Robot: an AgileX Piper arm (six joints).
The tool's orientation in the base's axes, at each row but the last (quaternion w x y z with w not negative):
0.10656 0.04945 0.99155 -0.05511
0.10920 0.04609 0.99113 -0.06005
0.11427 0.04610 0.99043 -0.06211
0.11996 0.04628 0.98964 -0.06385
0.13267 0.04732 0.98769 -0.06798
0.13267 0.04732 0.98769 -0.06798
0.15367 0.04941 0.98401 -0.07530
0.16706 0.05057 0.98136 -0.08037
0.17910 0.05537 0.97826 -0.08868
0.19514 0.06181 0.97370 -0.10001
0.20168 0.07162 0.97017 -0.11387
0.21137 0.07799 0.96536 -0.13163
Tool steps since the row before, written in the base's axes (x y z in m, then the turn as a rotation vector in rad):
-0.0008 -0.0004 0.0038 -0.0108 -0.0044 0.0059
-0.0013 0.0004 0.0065 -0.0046 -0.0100 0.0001
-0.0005 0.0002 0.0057 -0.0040 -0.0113 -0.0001
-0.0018 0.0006 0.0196 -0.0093 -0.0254 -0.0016
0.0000 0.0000 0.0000 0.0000 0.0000 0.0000
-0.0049 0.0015 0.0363 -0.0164 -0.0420 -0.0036
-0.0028 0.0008 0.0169 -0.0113 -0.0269 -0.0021
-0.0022 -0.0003 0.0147 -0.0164 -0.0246 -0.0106
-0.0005 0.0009 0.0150 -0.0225 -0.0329 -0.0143
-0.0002 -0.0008 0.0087 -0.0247 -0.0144 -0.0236
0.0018 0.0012 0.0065 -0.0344 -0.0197 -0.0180
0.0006 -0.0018 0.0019 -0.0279 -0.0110 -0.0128
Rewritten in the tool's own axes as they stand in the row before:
-0.0001 -0.0009 -0.0038 0.0088 -0.0061 -0.0074
-0.0001 -0.0004 -0.0066 0.0037 -0.0104 0.0002
-0.0008 -0.0005 -0.0056 0.0030 -0.0116 0.0007
-0.0030 -0.0019 -0.0194 0.0074 -0.0259 0.0029
0.0000 0.0000 0.0000 0.0000 0.0000 0.0000
-0.0049 -0.0035 -0.0362 0.0135 -0.0428 0.0054
-0.0025 -0.0018 -0.0169 0.0094 -0.0275 0.0030
-0.0029 -0.0026 -0.0143 0.0172 -0.0247 0.0089
-0.0049 -0.0015 -0.0141 0.0236 -0.0331 0.0119
-0.0033 -0.0023 -0.0078 0.0307 -0.0139 0.0154
-0.0042 0.0002 -0.0054 0.0368 -0.0219 0.0081
-0.0015 -0.0020 -0.0009 0.0295 -0.0134 0.0036

